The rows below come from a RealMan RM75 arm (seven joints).
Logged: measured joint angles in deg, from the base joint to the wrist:
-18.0 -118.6 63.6 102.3 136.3 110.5 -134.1
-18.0 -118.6 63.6 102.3 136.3 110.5 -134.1
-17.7 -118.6 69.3 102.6 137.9 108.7 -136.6
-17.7 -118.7 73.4 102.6 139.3 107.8 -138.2
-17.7 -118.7 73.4 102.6 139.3 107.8 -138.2
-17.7 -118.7 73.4 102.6 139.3 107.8 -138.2
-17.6 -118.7 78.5 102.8 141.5 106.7 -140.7
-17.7 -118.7 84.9 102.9 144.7 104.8 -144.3
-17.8 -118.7 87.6 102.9 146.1 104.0 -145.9
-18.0 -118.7 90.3 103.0 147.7 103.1 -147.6
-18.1 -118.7 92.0 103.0 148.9 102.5 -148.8
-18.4 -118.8 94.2 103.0 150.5 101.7 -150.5
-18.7 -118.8 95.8 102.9 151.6 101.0 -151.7
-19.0 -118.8 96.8 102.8 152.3 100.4 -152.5
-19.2 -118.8 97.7 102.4 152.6 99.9 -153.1
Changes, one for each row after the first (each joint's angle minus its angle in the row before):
0.0 0.0 0.0 0.0 0.0 0.0 0.0
0.3 0.0 5.7 0.3 1.6 -1.8 -2.5
0.0 -0.1 4.1 0.0 1.4 -0.9 -1.6
0.0 0.0 0.0 0.0 0.0 0.0 0.0
0.0 0.0 0.0 0.0 0.0 0.0 0.0
0.1 0.0 5.1 0.2 2.2 -1.1 -2.5
-0.1 0.0 6.4 0.1 3.2 -1.9 -3.6
-0.1 0.0 2.7 0.0 1.4 -0.8 -1.6
-0.2 0.0 2.7 0.1 1.6 -0.9 -1.7
-0.1 0.0 1.7 0.0 1.2 -0.6 -1.2
-0.3 -0.1 2.2 0.0 1.6 -0.8 -1.7
-0.3 0.0 1.6 -0.1 1.1 -0.7 -1.2
-0.3 0.0 1.0 -0.1 0.7 -0.6 -0.8
-0.2 0.0 0.9 -0.4 0.3 -0.5 -0.6

